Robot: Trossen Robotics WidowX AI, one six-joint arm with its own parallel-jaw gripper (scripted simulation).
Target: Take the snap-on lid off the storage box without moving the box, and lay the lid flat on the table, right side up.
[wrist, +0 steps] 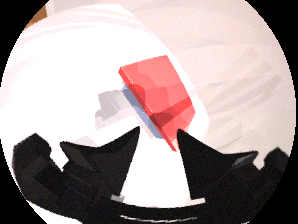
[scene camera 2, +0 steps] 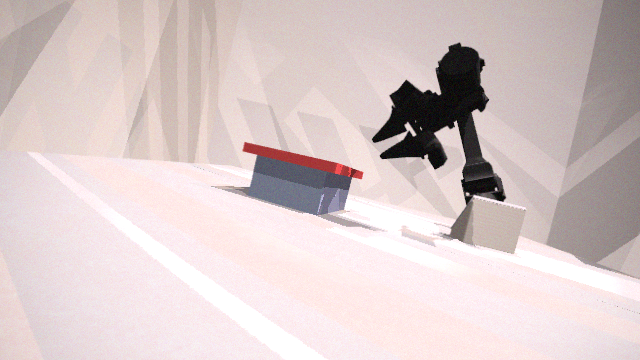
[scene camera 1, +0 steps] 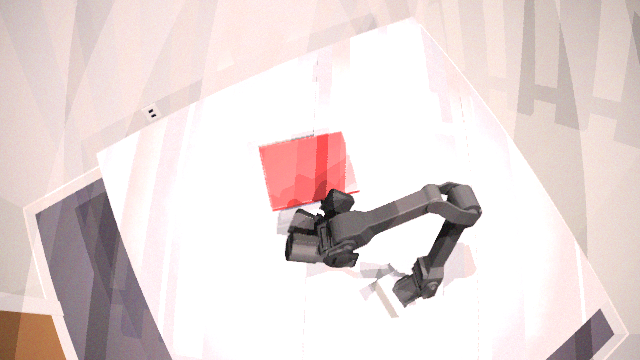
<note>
I see my gripper, a red lid and a blue-grey storage box.
My gripper shows as well in the wrist view and in scene camera 1.
</note>
